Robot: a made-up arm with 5 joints. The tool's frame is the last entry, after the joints.
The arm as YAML. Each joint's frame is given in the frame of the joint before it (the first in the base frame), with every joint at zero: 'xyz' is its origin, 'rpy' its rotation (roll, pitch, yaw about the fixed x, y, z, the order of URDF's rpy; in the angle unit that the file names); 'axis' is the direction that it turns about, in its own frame. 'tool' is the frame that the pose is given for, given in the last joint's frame.
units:
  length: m
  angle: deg
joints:
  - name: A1
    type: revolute
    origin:
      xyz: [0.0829, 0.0, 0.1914]
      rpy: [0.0, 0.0, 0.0]
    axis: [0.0, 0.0, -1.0]
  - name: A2
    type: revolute
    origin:
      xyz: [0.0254, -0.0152, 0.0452]
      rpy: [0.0, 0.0, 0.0]
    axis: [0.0, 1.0, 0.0]
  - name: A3
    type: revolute
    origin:
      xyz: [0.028, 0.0, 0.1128]
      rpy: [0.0, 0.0, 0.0]
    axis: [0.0, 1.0, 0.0]
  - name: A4
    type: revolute
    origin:
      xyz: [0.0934, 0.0, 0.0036]
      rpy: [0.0, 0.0, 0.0]
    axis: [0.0, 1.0, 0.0]
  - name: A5
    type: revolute
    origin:
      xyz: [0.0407, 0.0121, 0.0]
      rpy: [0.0, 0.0, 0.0]
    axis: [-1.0, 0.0, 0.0]
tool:
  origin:
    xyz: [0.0, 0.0, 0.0]
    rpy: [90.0, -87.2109, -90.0]
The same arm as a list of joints. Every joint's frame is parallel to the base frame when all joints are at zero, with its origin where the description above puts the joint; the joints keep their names.
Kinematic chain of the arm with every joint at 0, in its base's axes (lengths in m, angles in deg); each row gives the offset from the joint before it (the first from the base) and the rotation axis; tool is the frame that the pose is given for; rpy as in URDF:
A1: xyz 0.0829 0 0.1914 axis -z
A2: xyz 0.0254 -0.0152 0.0452 axis +y
A3: xyz 0.028 0 0.1128 axis +y
A4: xyz 0.0934 0 0.0036 axis +y
A5: xyz 0.0407 0.0121 0 axis -x
tool: xyz 0 0 0 rpy 90 -87.21 -90

